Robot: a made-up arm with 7 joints. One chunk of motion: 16 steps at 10 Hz.
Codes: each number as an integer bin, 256 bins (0 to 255) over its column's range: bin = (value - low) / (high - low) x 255, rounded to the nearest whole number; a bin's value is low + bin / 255 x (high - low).
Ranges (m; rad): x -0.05..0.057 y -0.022..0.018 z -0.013..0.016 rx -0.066..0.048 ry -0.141..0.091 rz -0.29..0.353
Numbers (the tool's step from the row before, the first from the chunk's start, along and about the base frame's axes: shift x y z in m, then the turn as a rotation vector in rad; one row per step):
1: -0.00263 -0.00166 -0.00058 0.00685 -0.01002 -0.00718
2: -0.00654 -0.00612 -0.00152 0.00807 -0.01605 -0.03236
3: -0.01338 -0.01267 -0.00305 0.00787 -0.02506 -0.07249
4: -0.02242 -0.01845 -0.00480 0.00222 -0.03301 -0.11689
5: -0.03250 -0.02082 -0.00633 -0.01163 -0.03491 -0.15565
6: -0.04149 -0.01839 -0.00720 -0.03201 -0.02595 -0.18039
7: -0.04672 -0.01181 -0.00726 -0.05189 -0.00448 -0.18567
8: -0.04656 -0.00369 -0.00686 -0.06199 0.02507 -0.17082
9: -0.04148 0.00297 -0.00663 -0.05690 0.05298 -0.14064
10: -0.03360 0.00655 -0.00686 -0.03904 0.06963 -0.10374
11: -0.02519 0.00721 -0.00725 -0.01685 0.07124 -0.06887
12: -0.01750 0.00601 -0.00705 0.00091 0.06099 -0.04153
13: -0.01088 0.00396 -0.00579 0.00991 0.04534 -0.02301
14: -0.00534 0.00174 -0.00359 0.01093 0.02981 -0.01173
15: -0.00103 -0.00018 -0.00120 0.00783 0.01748 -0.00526
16: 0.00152 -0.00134 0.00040 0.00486 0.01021 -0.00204
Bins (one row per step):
1: 113 130 109 163 144 112
2: 104 101 101 166 137 102
3: 87 59 87 165 127 86
4: 66 23 72 153 119 69
5: 42 8 59 122 117 53
6: 20 23 51 76 126 43
7: 8 65 50 32 150 41
8: 8 117 54 9 183 47
9: 20 159 56 20 213 59
10: 39 182 54 60 232 74
11: 59 186 51 110 233 88
12: 77 179 52 150 222 99
13: 93 165 63 170 205 106
14: 106 151 83 172 188 110
15: 117 139 104 165 174 113
16: 123 132 118 159 166 114

